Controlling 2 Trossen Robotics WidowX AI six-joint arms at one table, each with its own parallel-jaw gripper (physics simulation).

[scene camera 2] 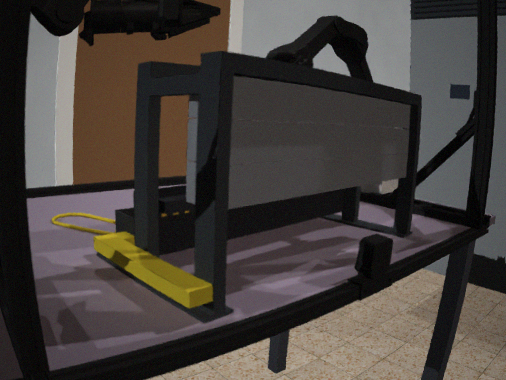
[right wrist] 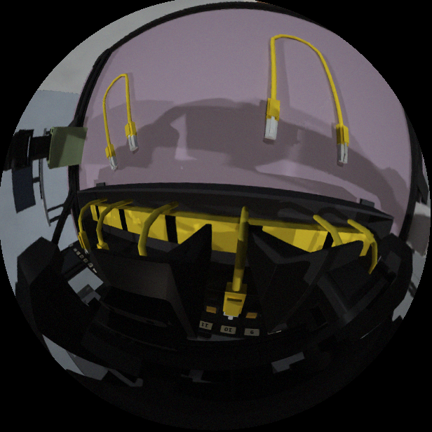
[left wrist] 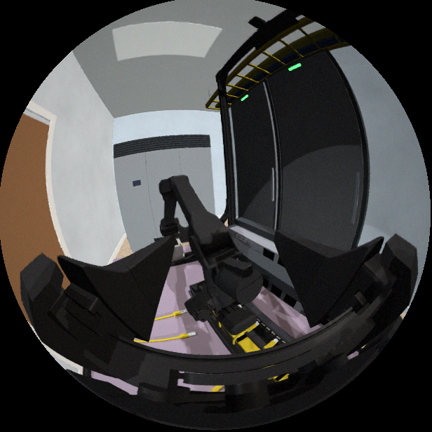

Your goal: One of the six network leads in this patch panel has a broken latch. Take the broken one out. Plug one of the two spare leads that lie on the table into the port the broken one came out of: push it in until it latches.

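Places are measured from the left arm's base along level axes (x back, y up, z left), in metres.
Where they show: left gripper, fingertip midpoint: [scene camera 2: 214, 16].
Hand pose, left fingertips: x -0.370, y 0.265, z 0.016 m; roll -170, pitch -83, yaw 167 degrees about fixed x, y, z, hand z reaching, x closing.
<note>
Each offset is from my left fingertips to the top centre of the thing. "pt": to the spot under its first point. Level surfaces: height alone.
The black patch panel [right wrist: 216, 321] [scene camera 2: 172, 241] holds several yellow leads. One lead [right wrist: 234, 301] is seated at the port labelled 10 in the right wrist view. My right gripper [right wrist: 226, 229] is partly open, its fingers on either side of this lead with gaps between. Latches are too small or hidden to judge. Two spare leads lie looped on the table beyond the panel: one [right wrist: 273, 75] near the right, one [right wrist: 105, 115] at the left; two plug ends show in the left wrist view [left wrist: 176, 314] [left wrist: 189, 334]. My left gripper is open and empty, high above the table.
A dark rack frame @(pt dy -0.223, dx +0.094, dz -0.300 m) [scene camera 2: 212, 175] with grey panels stands over the table @(dy -0.370 m) [scene camera 2: 75, 335]. A yellow bar @(pt dy -0.330, dx +0.143, dz -0.245 m) [scene camera 2: 150, 267] lies along its foot. The other yellow leads [right wrist: 149, 227] [right wrist: 327, 229] curve up close beside my right fingers.
</note>
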